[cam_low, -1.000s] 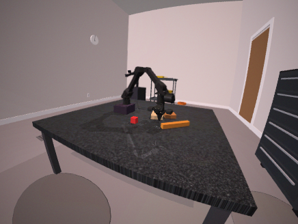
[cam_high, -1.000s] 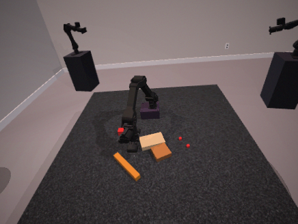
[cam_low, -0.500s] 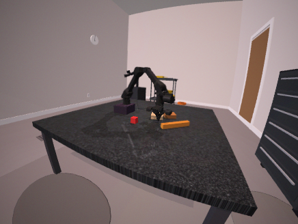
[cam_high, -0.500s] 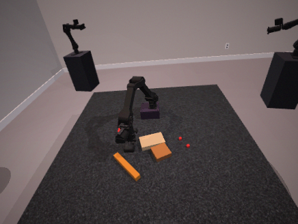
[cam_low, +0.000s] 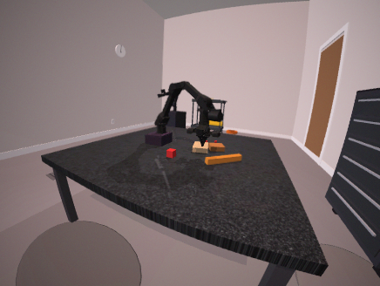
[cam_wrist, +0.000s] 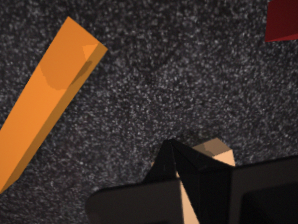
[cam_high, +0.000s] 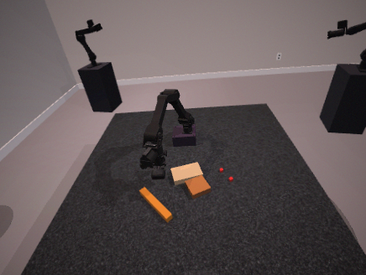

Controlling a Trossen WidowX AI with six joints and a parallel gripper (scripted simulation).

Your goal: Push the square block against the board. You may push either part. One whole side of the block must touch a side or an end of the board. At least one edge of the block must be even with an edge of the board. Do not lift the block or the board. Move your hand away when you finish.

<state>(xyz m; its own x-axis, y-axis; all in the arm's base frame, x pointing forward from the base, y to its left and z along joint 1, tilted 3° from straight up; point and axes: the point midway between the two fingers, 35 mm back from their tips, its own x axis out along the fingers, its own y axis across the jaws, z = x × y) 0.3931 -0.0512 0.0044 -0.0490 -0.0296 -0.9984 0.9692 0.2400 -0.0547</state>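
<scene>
Now: the tan flat block 7 cm behind my gripper tip, 11 cm to the left of it and 4 cm below it. From my gripper tip the other things lie so: red cube (13 cm behind, 13 cm to the right, 4 cm below); then long orange board (14 cm ahead, 4 cm below); then orange-brown square block (1 cm ahead, 18 cm to the left, 4 cm below).
</scene>
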